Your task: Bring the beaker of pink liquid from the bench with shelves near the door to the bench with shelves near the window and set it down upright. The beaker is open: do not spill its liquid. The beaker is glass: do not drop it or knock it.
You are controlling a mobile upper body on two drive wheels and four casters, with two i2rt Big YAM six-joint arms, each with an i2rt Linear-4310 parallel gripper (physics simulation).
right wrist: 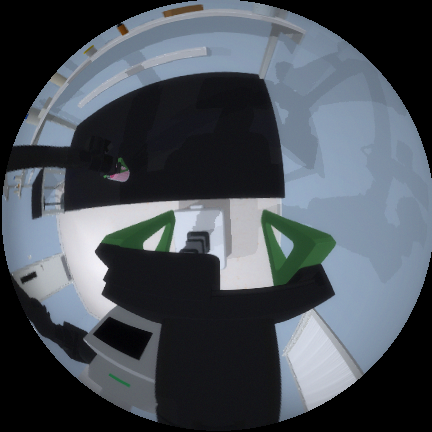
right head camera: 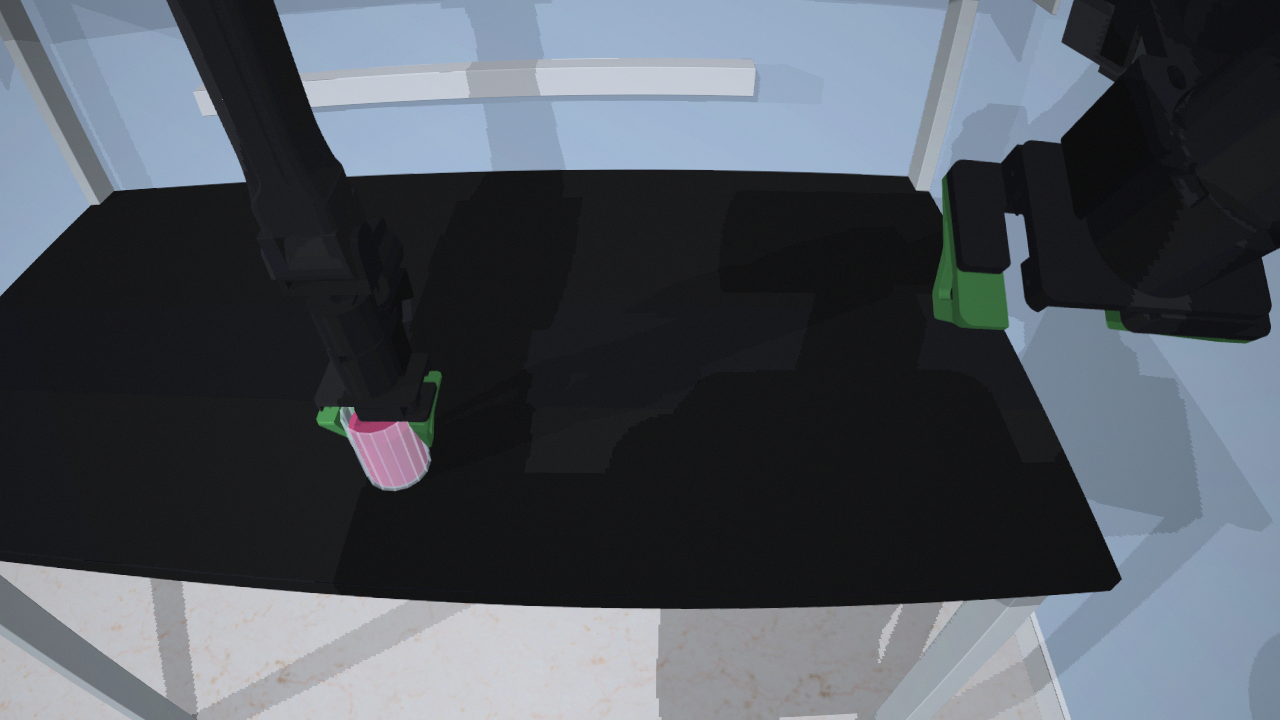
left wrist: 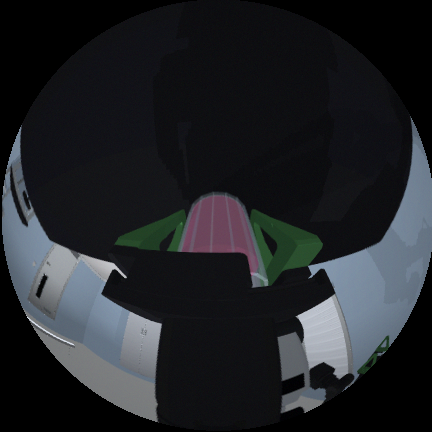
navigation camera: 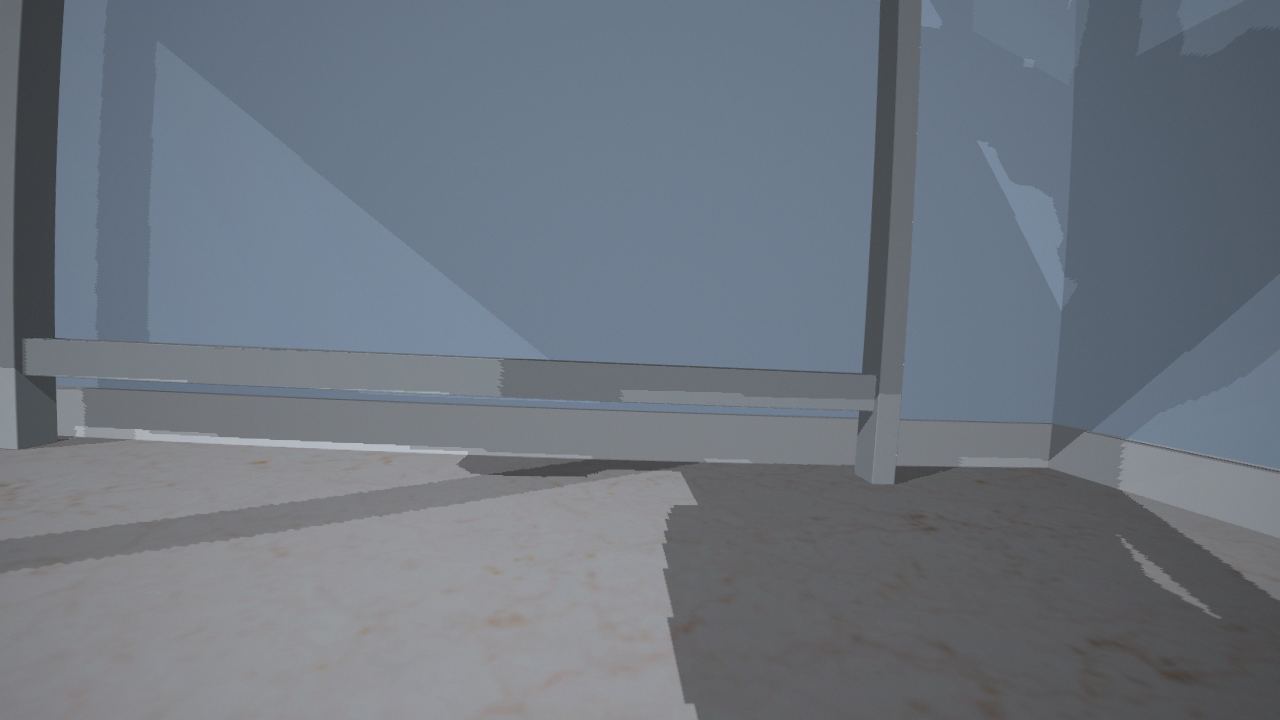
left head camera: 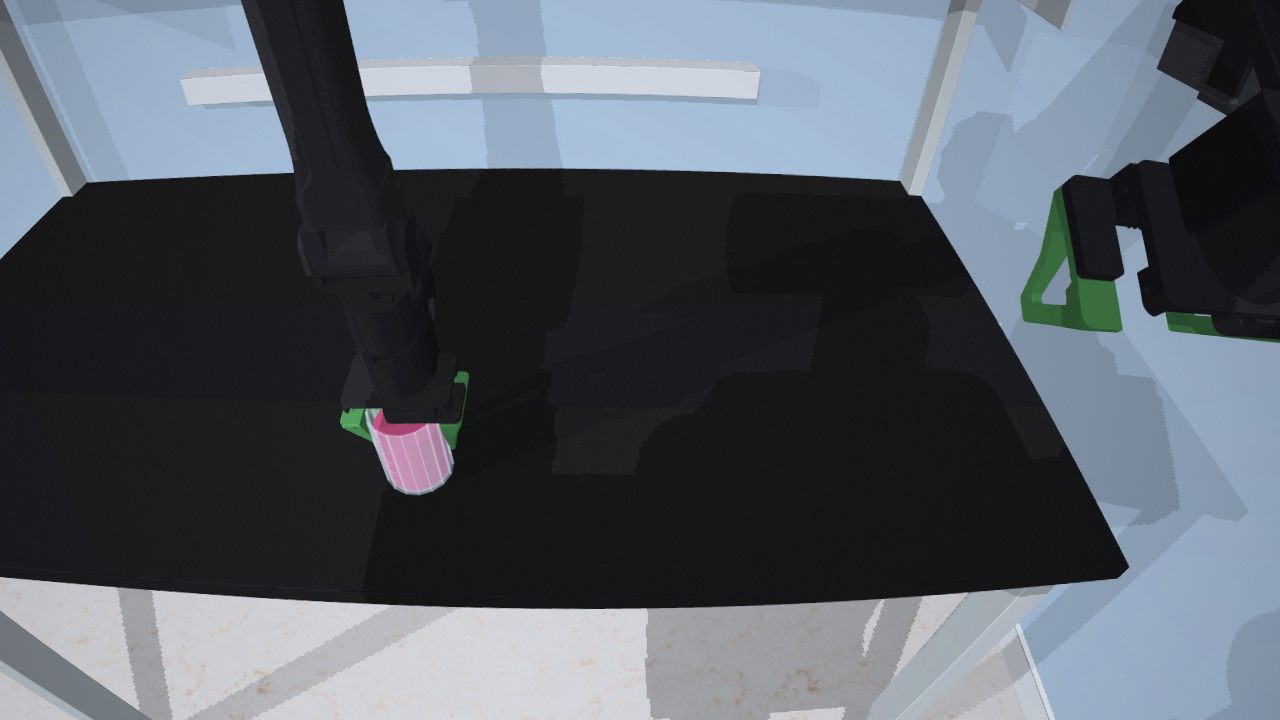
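Observation:
The glass beaker of pink liquid looks upright over the left front part of the black bench top. My left gripper is shut on the beaker, one green finger on each side. The gripper's black body hides part of the rim. Whether the beaker's base touches the bench top, I cannot tell. My right gripper is open with nothing between its fingers, at the right end of the bench.
A shelf post rises at the bench's back right corner. A white rail is on the wall behind. In the navigation camera, a bench leg and a low crossbar stand ahead.

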